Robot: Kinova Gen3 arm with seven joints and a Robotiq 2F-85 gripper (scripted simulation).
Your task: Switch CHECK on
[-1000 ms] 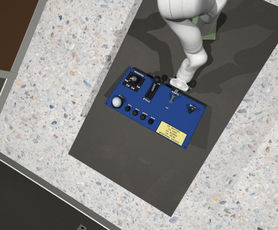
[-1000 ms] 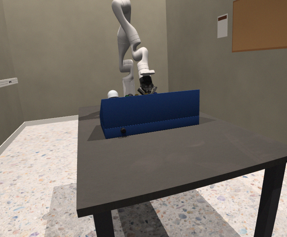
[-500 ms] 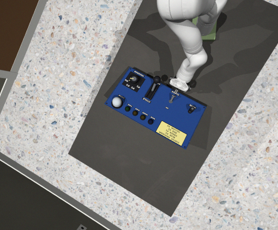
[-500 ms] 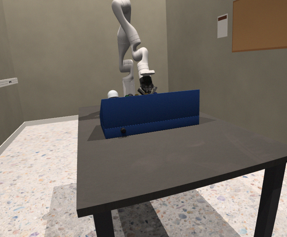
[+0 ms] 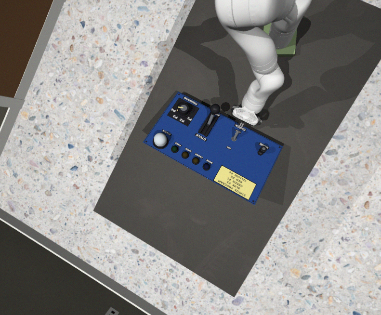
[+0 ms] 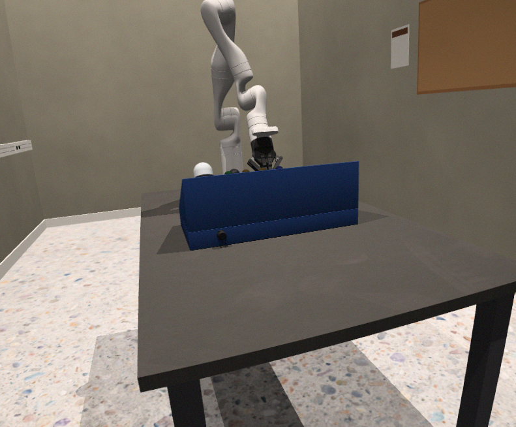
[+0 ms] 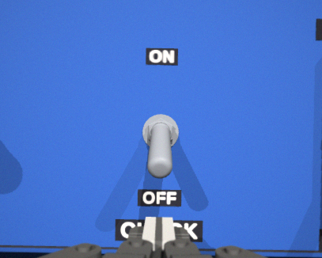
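My hand is 6 cm short of the check toggle and 1 cm above it. Round my hand: cycle lever (12 cm to the right, 5 cm ahead); program dial (24 cm to the right, 8 cm ahead, 1 cm below); mode knob (12 cm to the left, 6 cm ahead, 1 cm below).
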